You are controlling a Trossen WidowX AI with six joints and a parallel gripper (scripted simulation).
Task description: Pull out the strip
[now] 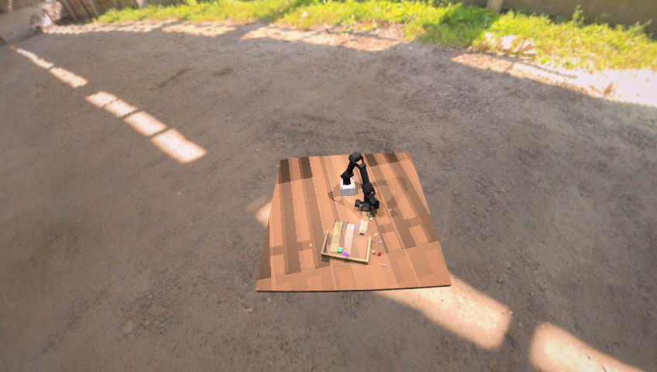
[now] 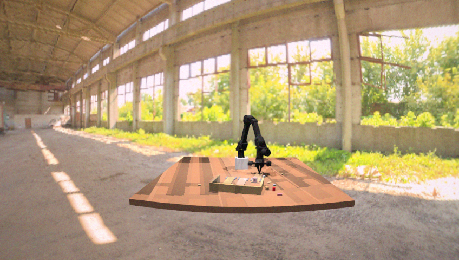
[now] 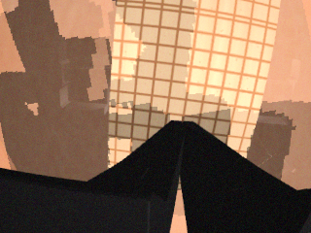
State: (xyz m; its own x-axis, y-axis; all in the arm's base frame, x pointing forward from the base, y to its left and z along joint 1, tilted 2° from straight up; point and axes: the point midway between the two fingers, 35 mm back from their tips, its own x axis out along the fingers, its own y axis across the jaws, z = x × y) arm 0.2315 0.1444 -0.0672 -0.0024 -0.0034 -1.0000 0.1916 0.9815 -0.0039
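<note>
Now: gripper tip 100 mm short of the tan checked strip and 30 mm to the left of it.
</note>
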